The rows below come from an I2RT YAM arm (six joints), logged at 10 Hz.
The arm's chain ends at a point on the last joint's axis. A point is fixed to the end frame.
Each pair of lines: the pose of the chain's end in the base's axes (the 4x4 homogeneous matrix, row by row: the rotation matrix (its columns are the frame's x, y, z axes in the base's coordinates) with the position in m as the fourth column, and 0 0 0 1 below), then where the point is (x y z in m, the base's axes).
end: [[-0.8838 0.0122 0.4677 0.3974], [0.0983 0.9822 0.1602 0.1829], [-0.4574 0.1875 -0.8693 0.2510], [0 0 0 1]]
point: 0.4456 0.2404 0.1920
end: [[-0.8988 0.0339 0.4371 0.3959], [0.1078 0.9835 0.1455 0.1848], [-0.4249 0.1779 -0.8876 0.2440], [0 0 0 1]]
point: 0.4427 0.2410 0.1828
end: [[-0.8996 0.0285 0.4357 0.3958], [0.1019 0.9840 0.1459 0.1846], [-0.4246 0.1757 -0.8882 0.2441], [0 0 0 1]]
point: 0.4423 0.2410 0.1827
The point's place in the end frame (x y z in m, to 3 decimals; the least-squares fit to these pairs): -0.010 0.046 0.083
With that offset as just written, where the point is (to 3 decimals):
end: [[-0.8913 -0.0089 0.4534 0.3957], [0.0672 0.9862 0.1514 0.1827], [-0.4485 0.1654 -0.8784 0.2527], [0 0 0 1]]
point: 0.442 0.240 0.192
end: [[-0.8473 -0.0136 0.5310 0.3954], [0.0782 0.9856 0.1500 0.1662], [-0.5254 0.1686 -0.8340 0.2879], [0 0 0 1]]
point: 0.447 0.223 0.232
